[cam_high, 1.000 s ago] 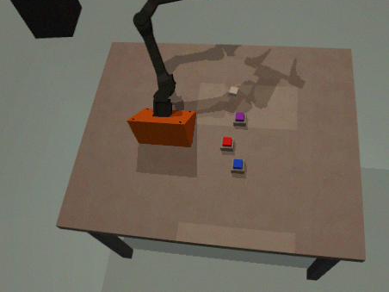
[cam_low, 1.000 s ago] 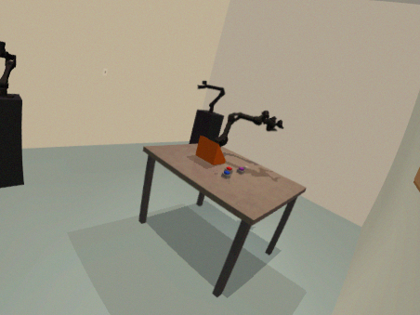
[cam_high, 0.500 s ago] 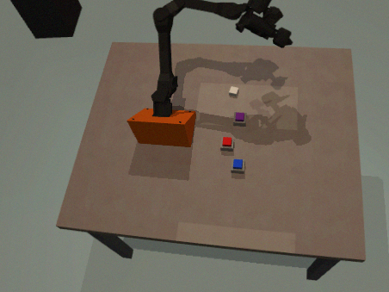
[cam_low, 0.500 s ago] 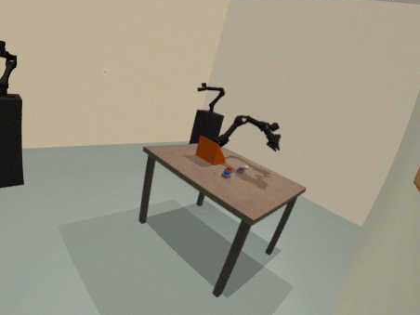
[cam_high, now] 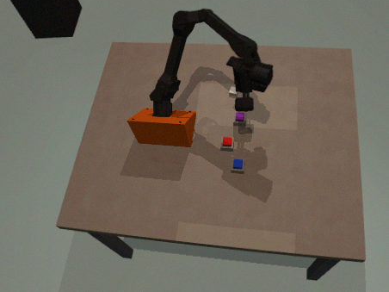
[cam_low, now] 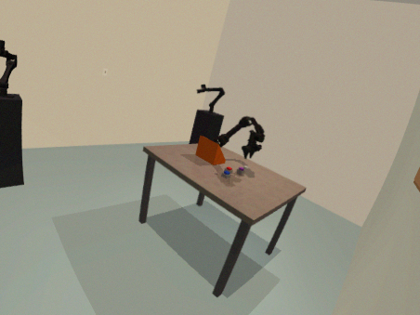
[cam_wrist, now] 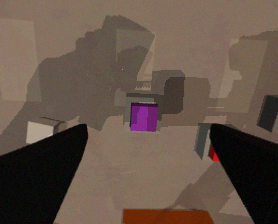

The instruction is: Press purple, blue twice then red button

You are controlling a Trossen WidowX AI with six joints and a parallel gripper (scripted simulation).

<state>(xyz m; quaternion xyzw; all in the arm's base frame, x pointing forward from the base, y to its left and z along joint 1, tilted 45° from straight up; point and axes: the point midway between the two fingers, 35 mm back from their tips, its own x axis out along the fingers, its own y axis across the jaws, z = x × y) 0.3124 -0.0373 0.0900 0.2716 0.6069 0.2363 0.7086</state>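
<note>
My gripper tip is now 2 cm past the purple button and 10 cm above it. Also, from my gripper tip: red button 7 cm behind, 12 cm to the right, 10 cm below; then small pale object 5 cm behind, 13 cm to the left, 12 cm below; then blue button 3 cm behind, 21 cm to the right, 10 cm below.
</note>
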